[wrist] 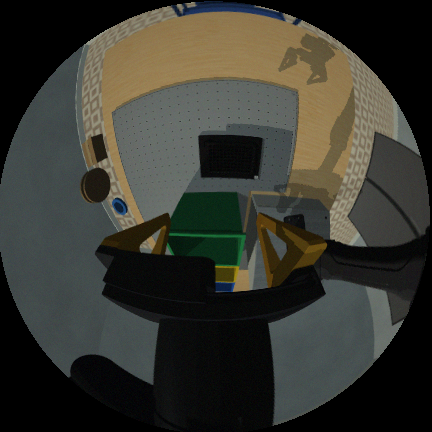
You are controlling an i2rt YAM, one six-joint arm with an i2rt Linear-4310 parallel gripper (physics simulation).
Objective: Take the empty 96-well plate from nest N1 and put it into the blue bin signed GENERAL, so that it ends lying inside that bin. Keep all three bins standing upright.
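Frame: origin at the arm's base, x ahead, y left, z up, level; metres.
Where they show: gripper, between the fingertips: (213, 217).
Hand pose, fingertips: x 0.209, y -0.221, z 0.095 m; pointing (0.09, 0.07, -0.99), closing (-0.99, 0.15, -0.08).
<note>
Things, the pixels of their top centre, and the offset from my fingertips. Level surfaces: height alone.
- dark 96-well plate, centre of its top: (230, 158) dx -0.027, dy -0.005, dz -0.218 m
- blue bin, centre of its top: (211, 286) dx +0.077, dy +0.422, dz -0.065 m
- yellow bin, centre of its top: (208, 274) dx +0.065, dy +0.291, dz -0.065 m
- large green bin, centre of its top: (203, 252) dx +0.052, dy +0.159, dz -0.065 m
- perforated board, height of its surface: dz -0.244 m
- wooden table, height of its surface: dz -0.257 m
The dark 96-well plate (231, 157) sits upright, slightly tilted in the picture, on the perforated grey board at the middle of the wrist view; its nest cannot be told apart from it, and no label can be read. My gripper (213, 217) is open, with nothing between its orange fingers, and the plate shows beyond the fingertips. The blue bin (225, 287) shows as a small strip at the lower middle, mostly hidden behind the gripper body. The yellow bin (228, 273) is next to it, partly hidden. The large green bin (206, 212) stands between the yellow bin and the plate, seen between the fingers.
The perforated board (160, 130) lies on the wooden table (200, 47). A grey base plate (312, 212) is at the right, beside the green bin. A brown round object (96, 185), a dark block (99, 148) and a small blue ring (115, 203) are at the left. Arm shadows fall at the right.
</note>
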